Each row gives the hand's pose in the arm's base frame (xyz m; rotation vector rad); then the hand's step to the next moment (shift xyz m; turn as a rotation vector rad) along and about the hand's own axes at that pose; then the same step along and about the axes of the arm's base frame.
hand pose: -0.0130 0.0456 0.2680 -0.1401 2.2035 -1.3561
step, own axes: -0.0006 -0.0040 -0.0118 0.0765 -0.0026 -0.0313
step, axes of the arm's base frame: -0.0061 0.0077 0.0077 -0.0808 -0.0038 -0.0170
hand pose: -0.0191 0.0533 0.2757 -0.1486 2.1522 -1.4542
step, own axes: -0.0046 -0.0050 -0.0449 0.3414 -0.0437 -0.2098
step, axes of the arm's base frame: -0.0188 0.0369 0.0186 -0.4011 0.0279 -0.0279
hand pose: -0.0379 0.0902 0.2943 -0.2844 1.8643 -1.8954
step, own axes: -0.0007 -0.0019 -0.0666 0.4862 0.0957 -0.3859
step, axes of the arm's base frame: -0.0302 0.0594 -0.0019 -0.5828 0.1214 -0.2002
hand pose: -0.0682 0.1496 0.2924 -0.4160 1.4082 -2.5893
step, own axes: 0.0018 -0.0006 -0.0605 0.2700 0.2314 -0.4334
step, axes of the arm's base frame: -0.0210 0.0479 -0.0305 -0.3915 0.1449 -0.3741
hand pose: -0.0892 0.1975 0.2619 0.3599 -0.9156 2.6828
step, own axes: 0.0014 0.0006 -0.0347 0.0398 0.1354 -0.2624
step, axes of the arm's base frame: -0.0064 0.0215 -0.0265 -0.1206 0.0686 -0.2637
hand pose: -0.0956 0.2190 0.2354 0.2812 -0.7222 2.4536
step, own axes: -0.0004 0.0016 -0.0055 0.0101 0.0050 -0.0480
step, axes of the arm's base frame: -0.0008 0.0017 -0.0054 -0.0131 0.0276 -0.0387
